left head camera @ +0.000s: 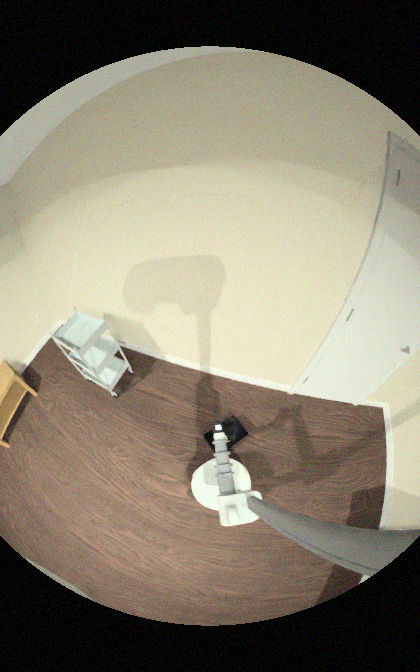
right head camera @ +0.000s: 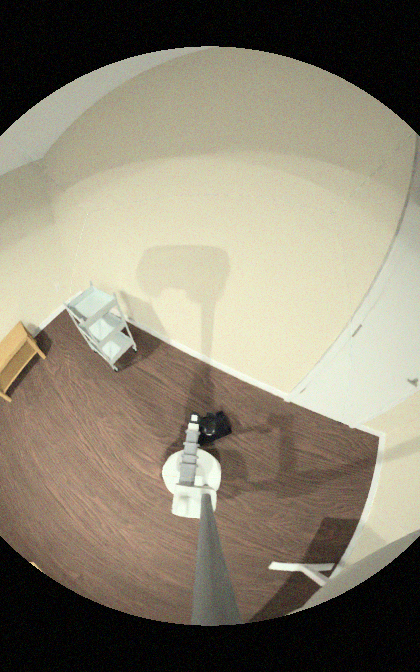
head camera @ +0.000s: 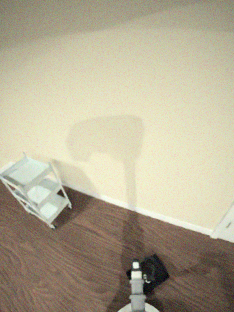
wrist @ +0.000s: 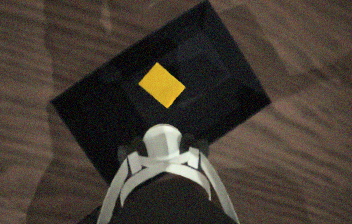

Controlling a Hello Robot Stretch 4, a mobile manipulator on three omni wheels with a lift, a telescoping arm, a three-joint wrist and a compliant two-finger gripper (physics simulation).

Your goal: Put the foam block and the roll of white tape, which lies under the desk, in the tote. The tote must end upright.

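Places are measured from the robot's base along level axes (x left, y up, z ahead), in centimetres.
Pixels of known places: gripper, fingertip midpoint: (wrist: pixel 163 147).
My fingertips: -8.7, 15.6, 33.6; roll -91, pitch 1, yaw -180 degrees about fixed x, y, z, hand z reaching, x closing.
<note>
Ahead of a thing's pixels: the offset from my fingertips to its top centre, as dx, dy, dz. "spot": to the spot under its first point.
The black tote @[spot: -13.6, -12.6, +12.4] (head camera: pixel 161 265) (left head camera: pixel 239 429) (right head camera: pixel 225 430) (wrist: pixel 240 95) stands upright and open on the floor in front of the robot's base. The yellow foam block @[-0.6, -9.0, +7.8] (wrist: pixel 162 85) lies inside it, near the middle in the wrist view; it does not show in the head views. My gripper (wrist: pixel 163 147) is over the tote's near side and shut on the roll of white tape @[+0.0, +2.0, +0.3] (wrist: pixel 162 136), which sits between the two dark fingertips, just below the block in the wrist view. The tape's height above the tote's floor cannot be told. The arm and gripper hide part of the tote.
A white three-tier cart (head camera: pixel 30 172) (left head camera: pixel 82 330) (right head camera: pixel 92 304) stands by the wall at the left. Wooden furniture (left head camera: pixel 4 380) (right head camera: pixel 12 345) stands at the far left. A white door (left head camera: pixel 370 300) (right head camera: pixel 370 360) is at the right. White leg-like bars (right head camera: pixel 280 566) show at the lower right.
</note>
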